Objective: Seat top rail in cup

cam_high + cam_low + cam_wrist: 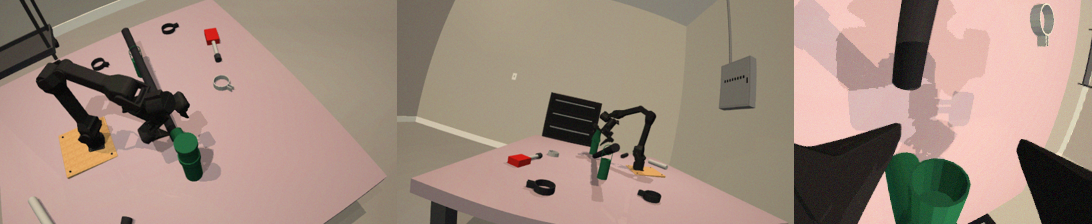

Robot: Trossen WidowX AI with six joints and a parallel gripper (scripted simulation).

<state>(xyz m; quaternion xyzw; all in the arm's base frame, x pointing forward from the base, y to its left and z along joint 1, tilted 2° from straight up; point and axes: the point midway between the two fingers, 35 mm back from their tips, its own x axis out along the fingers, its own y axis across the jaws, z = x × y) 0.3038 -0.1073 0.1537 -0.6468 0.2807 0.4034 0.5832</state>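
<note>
Now: the green rail-end cup 6 cm to the right of my gripper tip, 1 cm behind it and 1 cm above it. From my gripper tip the other things lie so: white tube 54 cm behind, 16 cm to the right, 10 cm below; loop cap 41 cm to the left, 10 cm behind, 1 cm below; small dark piece 30 cm to the right, 27 cm behind, 10 cm below.
</note>
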